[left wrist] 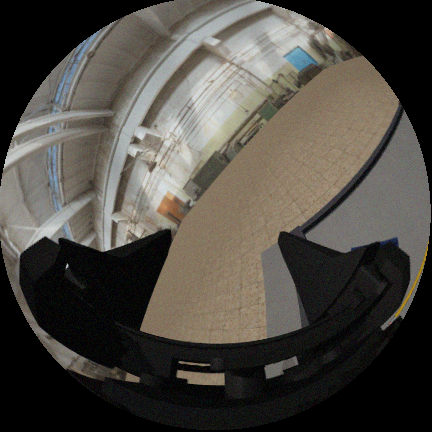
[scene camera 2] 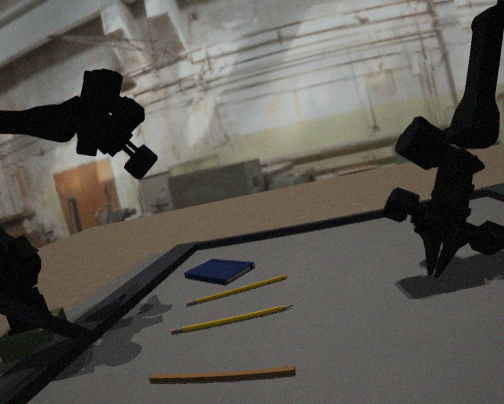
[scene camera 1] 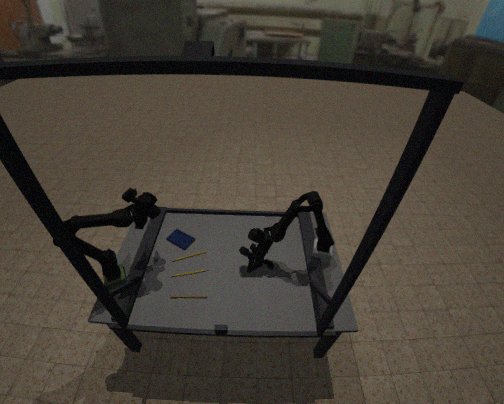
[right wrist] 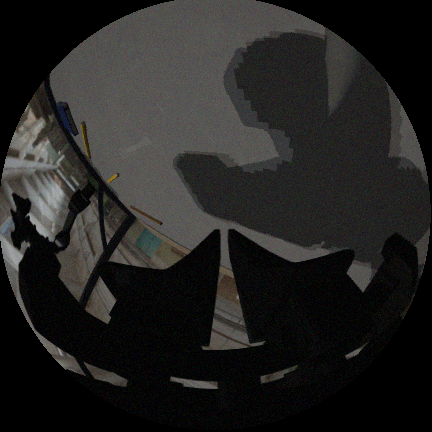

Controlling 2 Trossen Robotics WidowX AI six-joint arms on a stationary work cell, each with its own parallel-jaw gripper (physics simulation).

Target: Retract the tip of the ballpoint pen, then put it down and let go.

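Pixels of known places: left gripper, between the fingertips: [left wrist: 226,236] [scene camera 2: 128,145]; right gripper, between the fingertips: [scene camera 2: 433,276] [scene camera 1: 248,272] [right wrist: 223,234]; left arm's base, origin of its link: [scene camera 1: 113,274] [right wrist: 92,185]; right arm's base, origin of its link: [scene camera 1: 323,247].
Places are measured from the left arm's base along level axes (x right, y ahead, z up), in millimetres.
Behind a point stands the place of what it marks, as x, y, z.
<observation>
The ballpoint pen [right wrist: 339,70] shows as a pale grey, tapered piece at the upper right of the right wrist view, in the arm's shadow and apart from the fingertips. The rest of it is outside that view, and I cannot make it out in the scene views. My right gripper [scene camera 1: 250,271] {285, 604, -19} [scene camera 2: 434,276] {285, 604, -19} [right wrist: 223,234] {285, 604, -19} is shut, with a thin empty gap between its fingers, and points down low over the table. My left gripper [left wrist: 226,236] {-178, 259, 283} is open and empty, raised over the table's left edge, far from the pen.
A blue notebook [scene camera 1: 180,239] {-89, 377, -28} [scene camera 2: 219,271] {-70, 378, -28} [right wrist: 66,117] {-42, 424, -28} lies at the table's back left. In front of it lie two yellow pencils, one farther back [scene camera 1: 190,256] {44, 387, -35} [scene camera 2: 237,290] {43, 384, -35} and one nearer [scene camera 1: 190,273] {144, 349, -35} [scene camera 2: 232,319] {143, 347, -35}, then a brown stick [scene camera 1: 188,297] {265, 293, -35} [scene camera 2: 222,375] {267, 301, -33} [right wrist: 146,215] {271, 321, -36}. Dark frame posts stand around.
</observation>
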